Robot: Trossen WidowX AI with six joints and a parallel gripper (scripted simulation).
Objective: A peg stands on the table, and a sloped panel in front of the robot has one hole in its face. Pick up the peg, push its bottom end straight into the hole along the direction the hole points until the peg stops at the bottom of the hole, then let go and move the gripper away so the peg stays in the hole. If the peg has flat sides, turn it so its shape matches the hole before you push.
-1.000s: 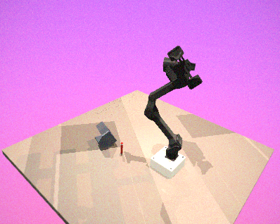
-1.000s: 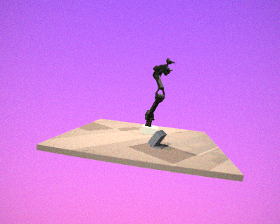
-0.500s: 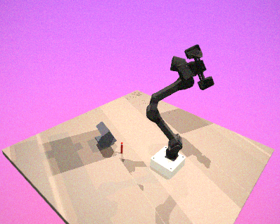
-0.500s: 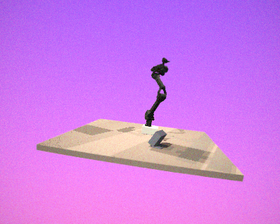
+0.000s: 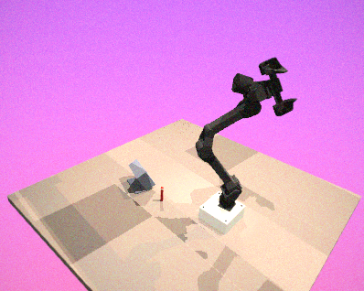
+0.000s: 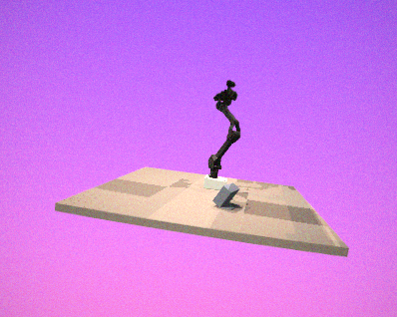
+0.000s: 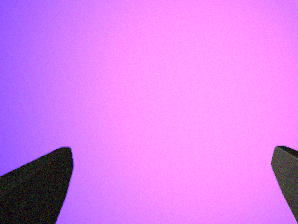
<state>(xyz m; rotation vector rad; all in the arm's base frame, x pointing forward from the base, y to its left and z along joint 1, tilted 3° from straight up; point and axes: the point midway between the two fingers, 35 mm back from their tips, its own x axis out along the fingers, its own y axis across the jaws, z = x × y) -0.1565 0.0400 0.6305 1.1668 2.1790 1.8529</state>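
My gripper tip is 65 cm above the red square peg, 48 cm short of it and 1 cm to the right of it. Also, from my gripper tip: grey sloped panel 65 cm below, 64 cm ahead, 3 cm to the right.
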